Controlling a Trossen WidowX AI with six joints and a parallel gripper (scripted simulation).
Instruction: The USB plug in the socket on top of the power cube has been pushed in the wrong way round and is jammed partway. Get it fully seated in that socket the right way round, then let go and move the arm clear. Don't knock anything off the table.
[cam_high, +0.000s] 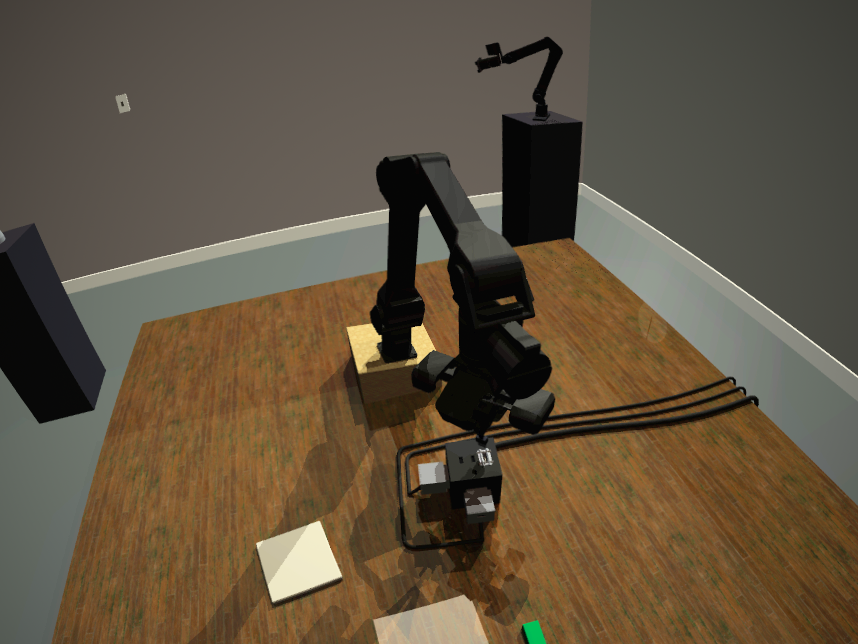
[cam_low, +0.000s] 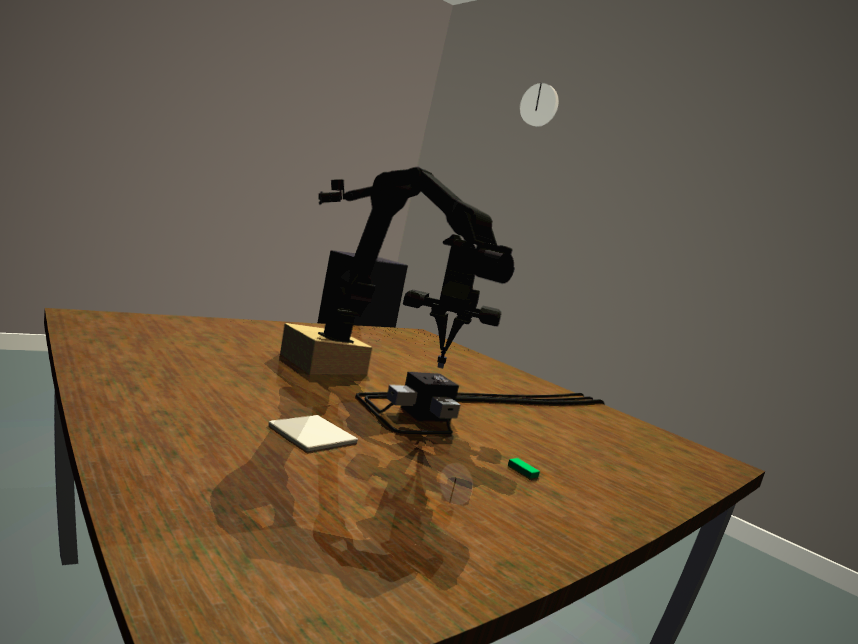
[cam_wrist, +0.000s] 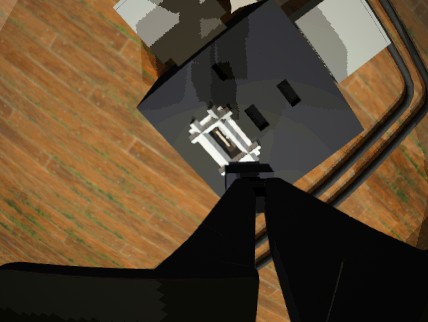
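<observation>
My gripper tip is now 2 cm above the USB plug. Round my gripper tip: metal socket frame: 1 cm to the left, 7 cm below; green block: 27 cm ahead, 4 cm to the right, 13 cm below.
</observation>
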